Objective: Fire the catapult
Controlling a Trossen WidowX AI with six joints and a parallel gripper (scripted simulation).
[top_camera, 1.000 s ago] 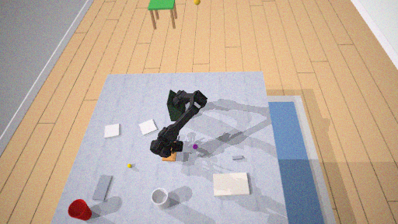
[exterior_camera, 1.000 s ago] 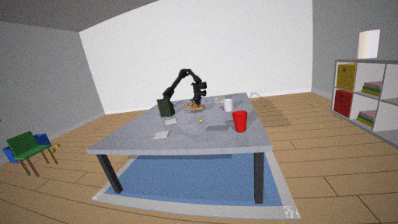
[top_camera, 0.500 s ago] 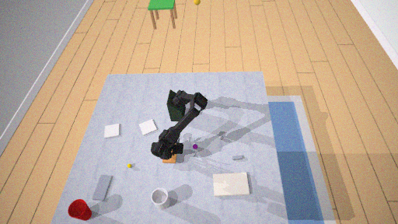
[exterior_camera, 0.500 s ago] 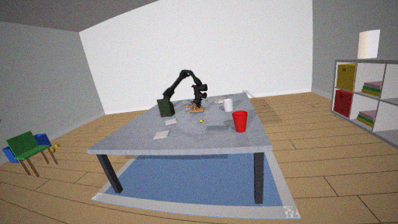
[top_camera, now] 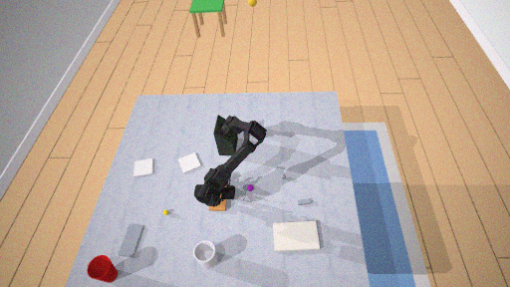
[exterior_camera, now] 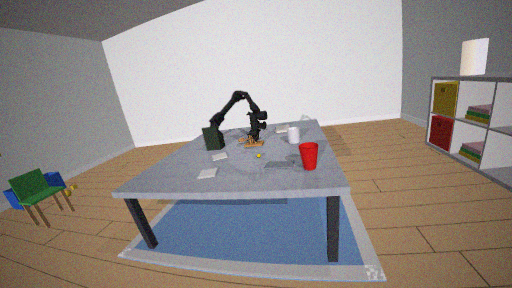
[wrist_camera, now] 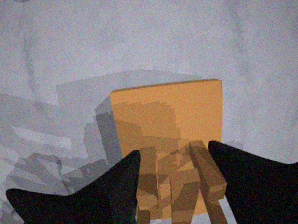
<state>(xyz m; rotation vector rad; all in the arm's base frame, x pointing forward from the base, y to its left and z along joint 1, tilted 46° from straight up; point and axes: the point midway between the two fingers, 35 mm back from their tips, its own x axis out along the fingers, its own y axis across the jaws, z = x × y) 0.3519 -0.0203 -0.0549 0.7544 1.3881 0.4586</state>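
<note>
My gripper tip is 16 cm to the right of the purple ball, 6 cm past it and 2 cm above it. From my gripper tip the other things lie so: wooden catapult: 6 cm behind, 3 cm to the left, 2 cm above; then small yellow ball: 26 cm to the right, 3 cm ahead, 2 cm below; then white mug: 27 cm ahead, 4 cm to the right.
</note>
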